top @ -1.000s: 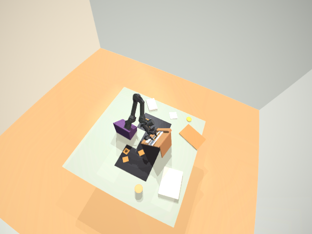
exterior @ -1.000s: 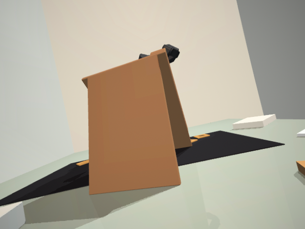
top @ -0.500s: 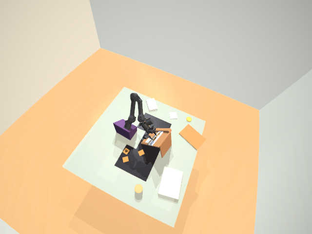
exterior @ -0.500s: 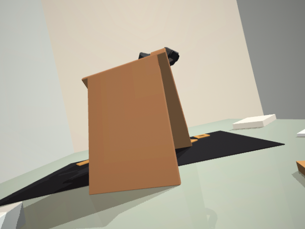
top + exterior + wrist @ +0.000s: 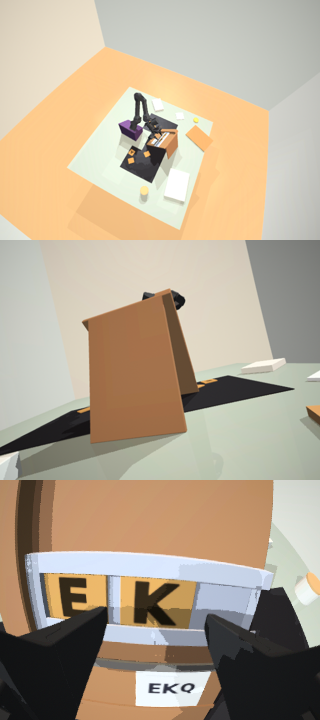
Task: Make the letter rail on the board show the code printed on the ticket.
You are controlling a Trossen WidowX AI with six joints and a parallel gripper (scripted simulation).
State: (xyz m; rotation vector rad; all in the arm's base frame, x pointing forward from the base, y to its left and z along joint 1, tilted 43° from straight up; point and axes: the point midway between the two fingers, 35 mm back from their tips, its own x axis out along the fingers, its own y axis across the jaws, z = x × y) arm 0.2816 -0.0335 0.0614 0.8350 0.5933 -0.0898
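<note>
Now: the orange tile marked q 20 cm below my gripper tip, 18 cm to the left of it and 13 cm behind it. Also, from my gripper tip: white ticket 11 cm below, 5 cm behind, 1 cm to the right; black mat 20 cm below, 11 cm behind, 2 cm to the right; white block 35 cm to the right, 33 cm ahead, 18 cm below.
</note>
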